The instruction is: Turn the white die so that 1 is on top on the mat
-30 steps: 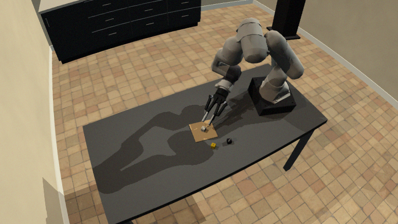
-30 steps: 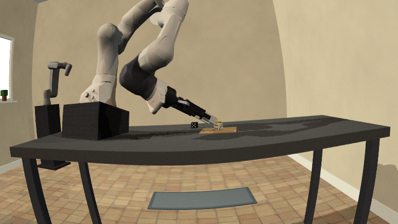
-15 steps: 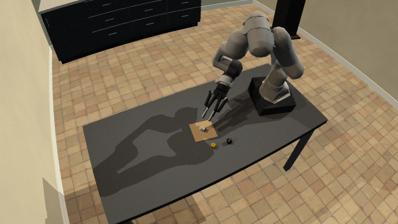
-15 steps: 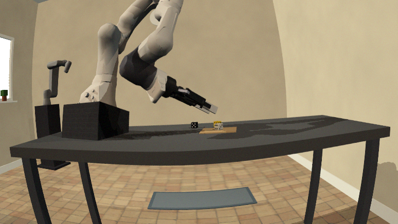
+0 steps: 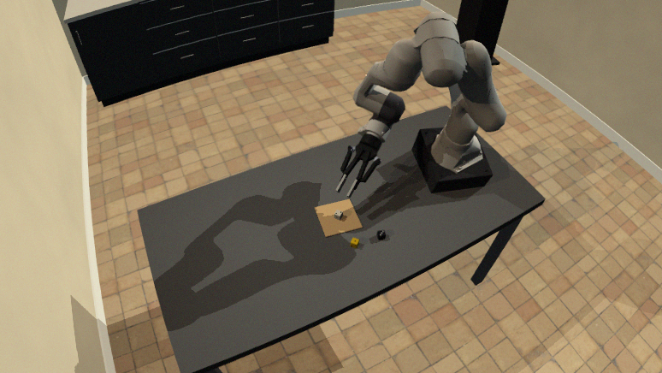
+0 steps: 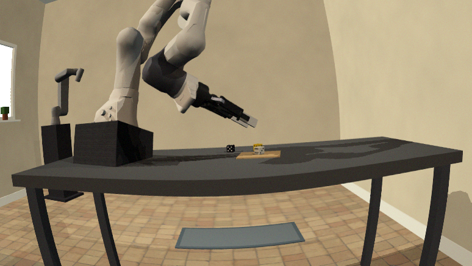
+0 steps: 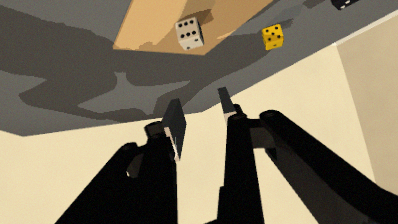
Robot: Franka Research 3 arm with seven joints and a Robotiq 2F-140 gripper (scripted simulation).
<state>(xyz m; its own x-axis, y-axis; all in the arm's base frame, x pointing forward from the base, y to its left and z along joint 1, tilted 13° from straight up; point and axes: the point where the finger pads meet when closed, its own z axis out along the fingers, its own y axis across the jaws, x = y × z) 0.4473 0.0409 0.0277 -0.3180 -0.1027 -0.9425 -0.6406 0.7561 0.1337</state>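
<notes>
Now: the white die 4 cm ahead of my hand, 4 cm to the left of it and 10 cm below it. The rest, counted from my hand: tan mat (4 cm ahead, 4 cm to the left, 12 cm below); then yellow die (3 cm ahead, 17 cm to the left, 11 cm below); then black die (8 cm behind, 17 cm to the left, 11 cm below).
</notes>
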